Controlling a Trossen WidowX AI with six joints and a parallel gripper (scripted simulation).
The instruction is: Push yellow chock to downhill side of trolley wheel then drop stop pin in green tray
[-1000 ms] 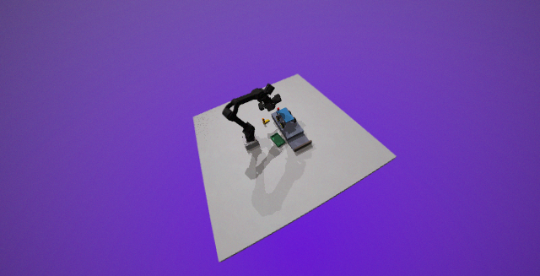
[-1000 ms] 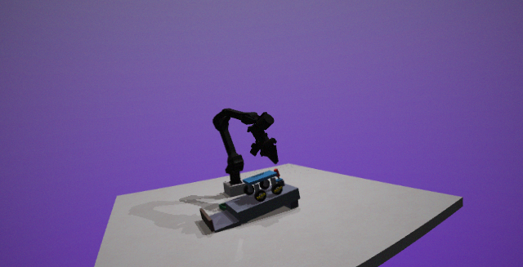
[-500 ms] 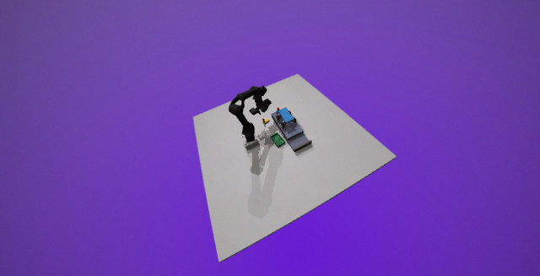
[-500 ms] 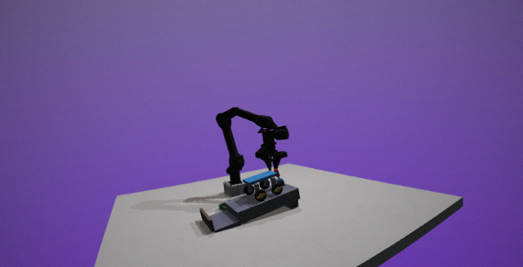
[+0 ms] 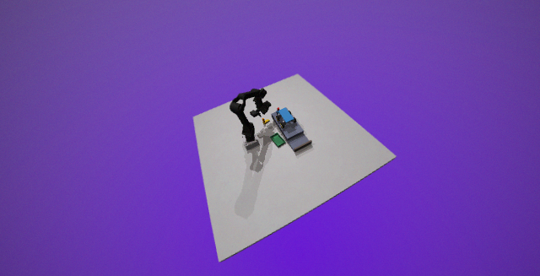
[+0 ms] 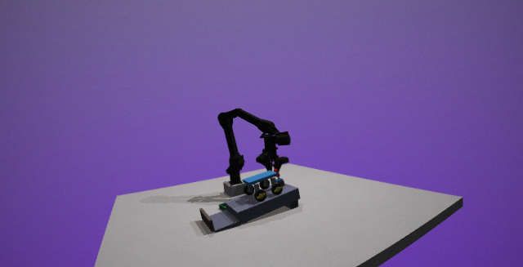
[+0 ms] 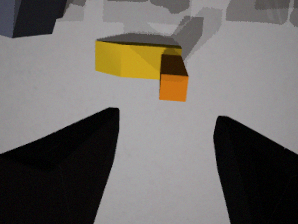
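Now: gripper tip 20 mm short of the yellow chock, 10 mm to the right of it and 80 mm above it. From my gripper tip the other things lie so: red-headed stop pin 140 mm ahead, 30 mm to the right, 30 mm above; then blue trolley 170 mm ahead, 120 mm to the right, 10 mm above; then brown lip 220 mm ahead, 370 mm to the right, 70 mm below.
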